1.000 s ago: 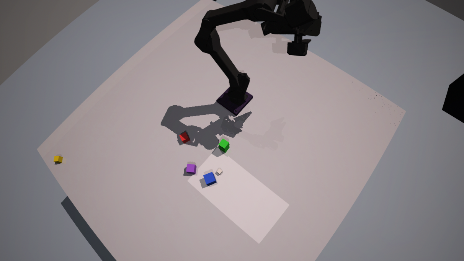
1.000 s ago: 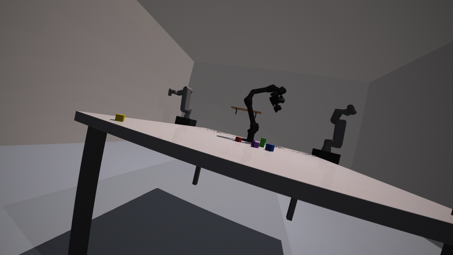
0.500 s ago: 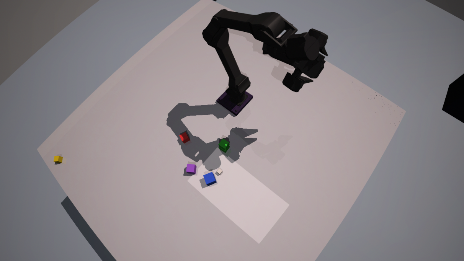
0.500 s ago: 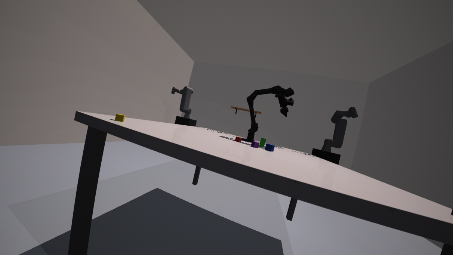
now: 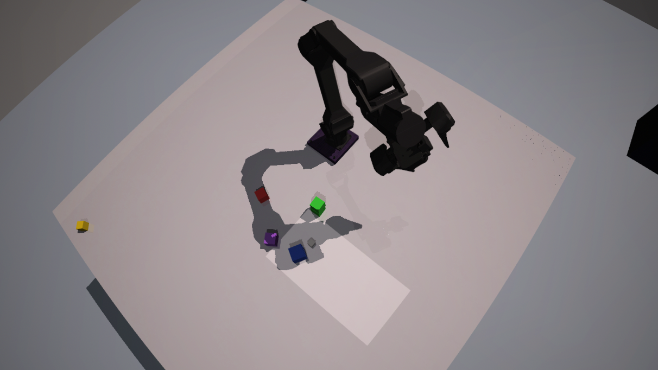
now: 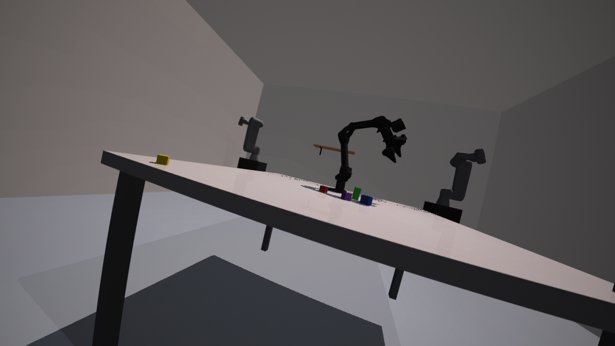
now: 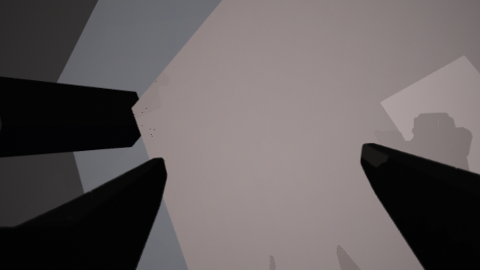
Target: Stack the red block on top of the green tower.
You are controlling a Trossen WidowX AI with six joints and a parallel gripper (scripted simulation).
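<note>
Now: gripper tip 380 mm to the left of the red block, 260 mm above it and 240 mm short of it. The rest, counted from my gripper tip: blue block 320 mm ahead, 260 mm below, 180 mm to the right; purple block 330 mm ahead, 260 mm to the right, 260 mm below; small white block 270 mm below, 270 mm ahead, 160 mm to the right.
</note>
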